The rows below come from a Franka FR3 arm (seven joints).
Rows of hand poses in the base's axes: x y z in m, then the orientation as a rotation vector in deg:
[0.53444 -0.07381 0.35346 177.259 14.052 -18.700]
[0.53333 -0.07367 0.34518 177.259 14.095 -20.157]
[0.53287 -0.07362 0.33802 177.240 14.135 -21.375]
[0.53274 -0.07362 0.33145 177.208 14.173 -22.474]
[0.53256 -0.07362 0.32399 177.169 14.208 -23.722]
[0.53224 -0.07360 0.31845 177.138 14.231 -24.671]
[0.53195 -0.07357 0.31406 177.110 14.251 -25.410]
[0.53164 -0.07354 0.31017 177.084 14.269 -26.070]
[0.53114 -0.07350 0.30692 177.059 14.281 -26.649]
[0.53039 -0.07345 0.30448 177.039 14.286 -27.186]
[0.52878 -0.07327 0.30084 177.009 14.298 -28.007]
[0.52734 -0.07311 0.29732 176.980 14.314 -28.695]
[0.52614 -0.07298 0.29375 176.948 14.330 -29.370]
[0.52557 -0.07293 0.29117 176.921 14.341 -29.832]
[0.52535 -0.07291 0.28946 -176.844 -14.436 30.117]
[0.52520 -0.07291 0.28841 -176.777 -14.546 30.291]
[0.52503 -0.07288 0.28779 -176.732 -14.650 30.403]
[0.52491 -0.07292 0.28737 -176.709 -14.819 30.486]
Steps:
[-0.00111 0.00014 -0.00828 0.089 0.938 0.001]
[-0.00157 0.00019 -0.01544 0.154 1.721 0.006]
[-0.00170 0.00019 -0.02201 0.205 2.428 0.013]
[-0.00188 0.00019 -0.02947 0.268 3.229 0.016]
[-0.00220 0.00021 -0.03501 0.319 3.839 0.015]
[-0.00249 0.00024 -0.03940 0.360 4.313 0.016]
[-0.00280 0.00027 -0.04329 0.397 4.737 0.017]
[-0.00330 0.00031 -0.04654 0.429 5.108 0.016]
[-0.00405 0.00036 -0.04898 0.463 5.453 0.010]
[-0.00566 0.00054 -0.05262 0.518 5.979 0.003]
[-0.00710 0.00070 -0.05614 0.565 6.420 0.002]
[-0.00830 0.00083 -0.05971 0.610 6.852 0.001]
[-0.00887 0.00088 -0.06229 0.637 7.148 0.001]
[-0.00909 0.00090 -0.06400 0.668 7.338 0.059]
[-0.00924 0.00090 -0.06505 0.694 7.457 0.127]
[-0.00941 0.00093 -0.06567 0.711 7.533 0.193]
[-0.00953 0.00089 -0.06609 0.713 7.588 0.301]

